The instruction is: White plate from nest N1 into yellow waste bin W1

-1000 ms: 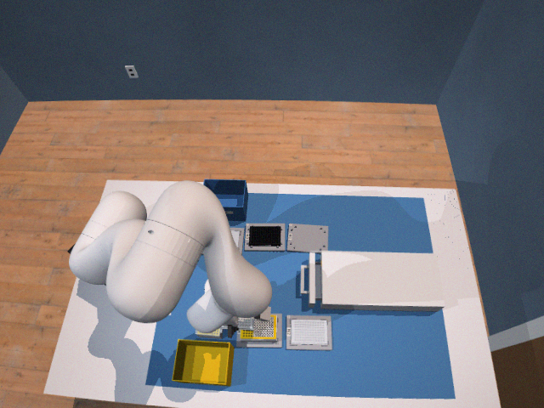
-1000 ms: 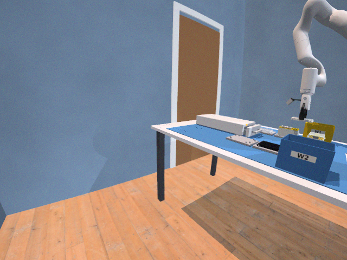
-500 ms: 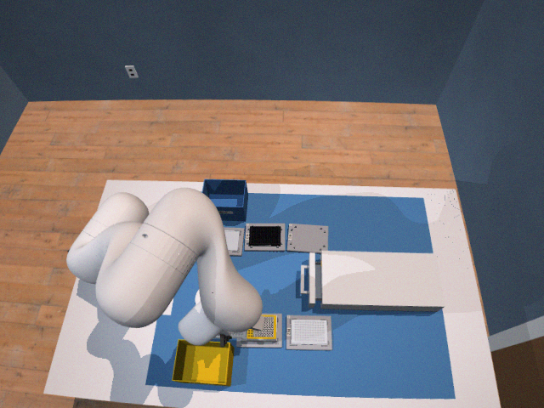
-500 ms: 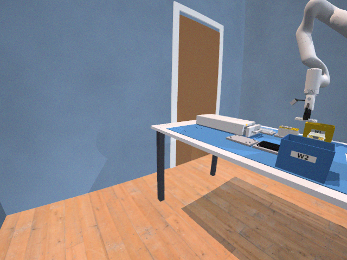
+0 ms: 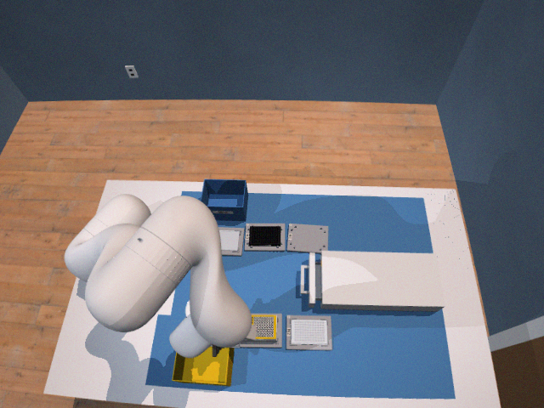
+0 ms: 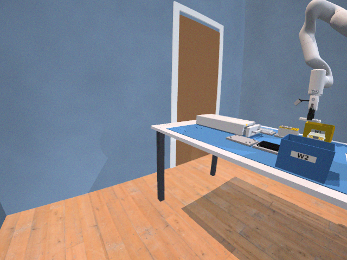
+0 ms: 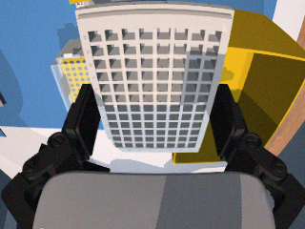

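My hand is 120 mm above the yellow bin W1, 100 mm to the left of it and 50 mm past it. The rest, counted from my hand: black plate 420 mm to the left, 140 mm below, 60 mm ahead; cooler drawer 390 mm ahead, 280 mm to the left, 140 mm below; white plate 10 mm below.
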